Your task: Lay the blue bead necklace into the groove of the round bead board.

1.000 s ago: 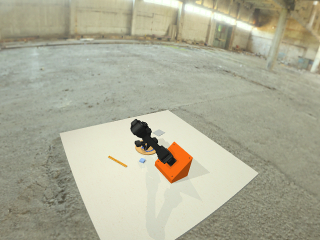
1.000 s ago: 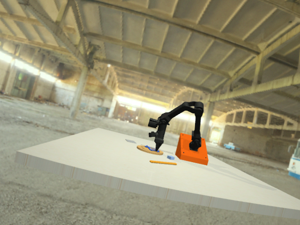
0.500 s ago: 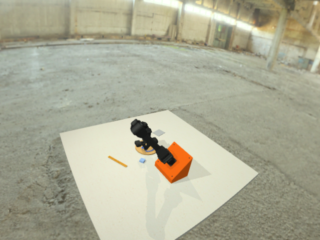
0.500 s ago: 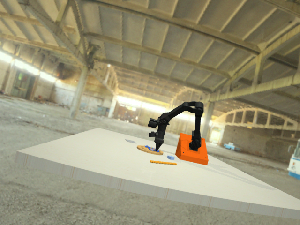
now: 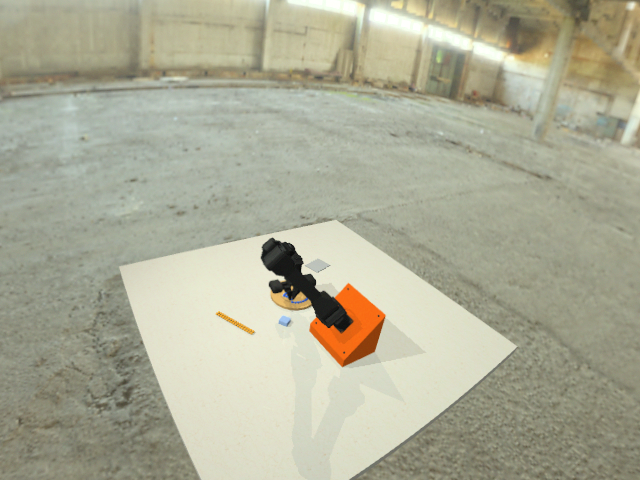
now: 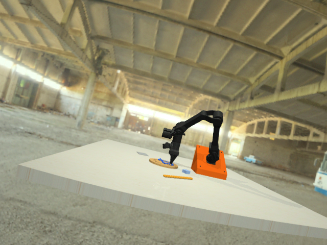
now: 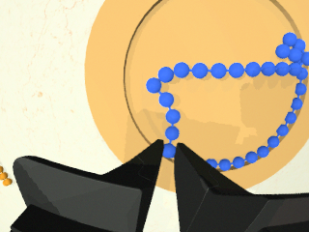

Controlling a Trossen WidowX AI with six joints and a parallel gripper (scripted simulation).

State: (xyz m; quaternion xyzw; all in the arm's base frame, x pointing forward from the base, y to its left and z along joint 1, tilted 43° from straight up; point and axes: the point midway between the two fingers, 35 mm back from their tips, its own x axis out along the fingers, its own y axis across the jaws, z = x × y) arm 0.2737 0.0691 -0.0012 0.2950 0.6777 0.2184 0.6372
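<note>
Right now the round tan bead board is 40 mm to the right of my gripper tip, 40 mm ahead of it and 10 mm below it. Round my gripper tip: flat grey tile 270 mm to the right, 200 mm ahead, 20 mm below; small light-blue block 90 mm behind, 80 mm to the left, 10 mm below.
</note>
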